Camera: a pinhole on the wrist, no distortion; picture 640 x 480 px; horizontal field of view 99.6 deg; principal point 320.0 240.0 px. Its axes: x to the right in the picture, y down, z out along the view. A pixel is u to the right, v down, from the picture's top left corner.
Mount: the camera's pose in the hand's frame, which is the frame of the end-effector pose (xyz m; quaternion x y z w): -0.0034 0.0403 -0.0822 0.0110 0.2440 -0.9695 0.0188
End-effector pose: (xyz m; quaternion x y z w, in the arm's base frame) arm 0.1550 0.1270 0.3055 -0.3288 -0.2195 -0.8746 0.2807
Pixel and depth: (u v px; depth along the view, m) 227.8 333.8 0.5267
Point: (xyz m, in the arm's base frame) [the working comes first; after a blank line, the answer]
In the camera's frame: -0.1796 0.1827 0.5267

-0.0516 0.5084 0.5634
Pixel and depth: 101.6 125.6 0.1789
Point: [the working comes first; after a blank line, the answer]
In the camera's frame: -0.1445 -0.0757 0.1789

0.1393 0.1258 0.4849
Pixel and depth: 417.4 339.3 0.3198
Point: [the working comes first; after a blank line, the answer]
In the camera's frame: 0.1152 0.1174 0.3198

0.1534 0.4103 0.2765
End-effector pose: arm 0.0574 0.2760 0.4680 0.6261 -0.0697 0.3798 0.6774
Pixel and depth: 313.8 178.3 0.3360
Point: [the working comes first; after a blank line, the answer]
In the camera's frame: -0.0077 -0.0767 0.3360

0.1814 0.0530 0.4773
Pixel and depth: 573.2 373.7 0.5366
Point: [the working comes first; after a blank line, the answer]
In the camera's frame: 0.5024 0.2653 0.5366

0.0797 -0.1294 -0.1342
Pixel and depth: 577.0 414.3 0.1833
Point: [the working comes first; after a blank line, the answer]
In the camera's frame: 0.1742 0.1181 0.1833

0.0355 0.1964 0.2481
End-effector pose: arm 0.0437 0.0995 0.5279 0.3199 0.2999 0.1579 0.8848
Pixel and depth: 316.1 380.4 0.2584
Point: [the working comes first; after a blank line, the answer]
In the camera's frame: -0.0037 0.1342 0.2584

0.1152 -0.0870 0.4450
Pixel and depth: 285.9 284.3 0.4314
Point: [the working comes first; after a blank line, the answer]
In the camera's frame: -0.0544 0.0707 0.4314

0.2688 -0.1703 0.5224
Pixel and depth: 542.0 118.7 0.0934
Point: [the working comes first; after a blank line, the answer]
In the camera's frame: 0.0767 -0.0419 0.0934

-0.0118 0.0750 0.5945
